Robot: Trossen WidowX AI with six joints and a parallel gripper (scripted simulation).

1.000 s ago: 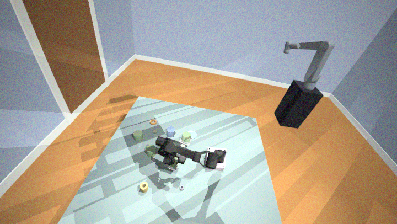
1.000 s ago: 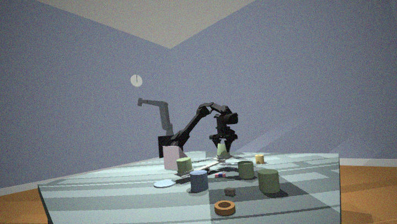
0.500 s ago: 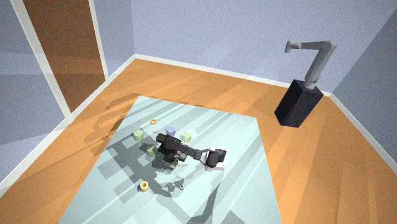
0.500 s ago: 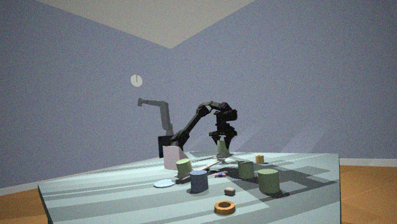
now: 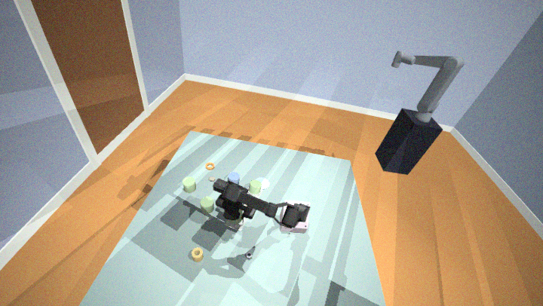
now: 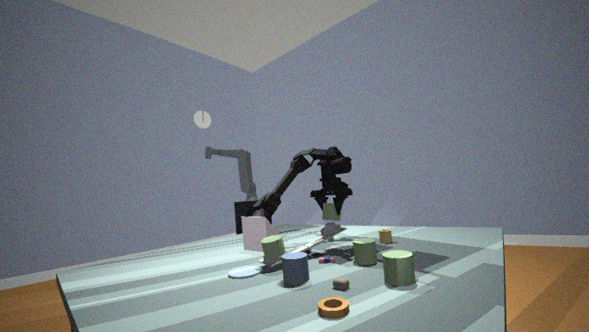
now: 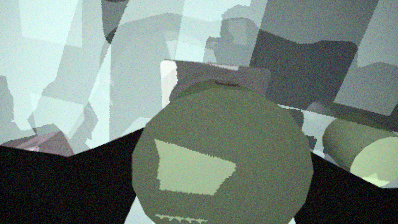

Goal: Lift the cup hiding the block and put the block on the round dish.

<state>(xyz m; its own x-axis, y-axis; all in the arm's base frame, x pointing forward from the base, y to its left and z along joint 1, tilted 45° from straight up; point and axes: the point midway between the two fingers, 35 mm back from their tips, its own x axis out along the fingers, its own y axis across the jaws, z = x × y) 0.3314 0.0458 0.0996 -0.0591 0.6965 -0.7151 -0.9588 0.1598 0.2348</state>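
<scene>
Now: gripper tip 1 cm past the grey block, 1 cm to the left of it and 5 cm above it. The rest, counted from my gripper tip: small balance: 4 cm behind, 13 cm to the right, 10 cm below; blue cylinder: 7 cm ahead, 34 cm to the right, 10 cm below; red-and-blue eraser: 6 cm ahead, 16 cm to the right, 13 cm below.
</scene>
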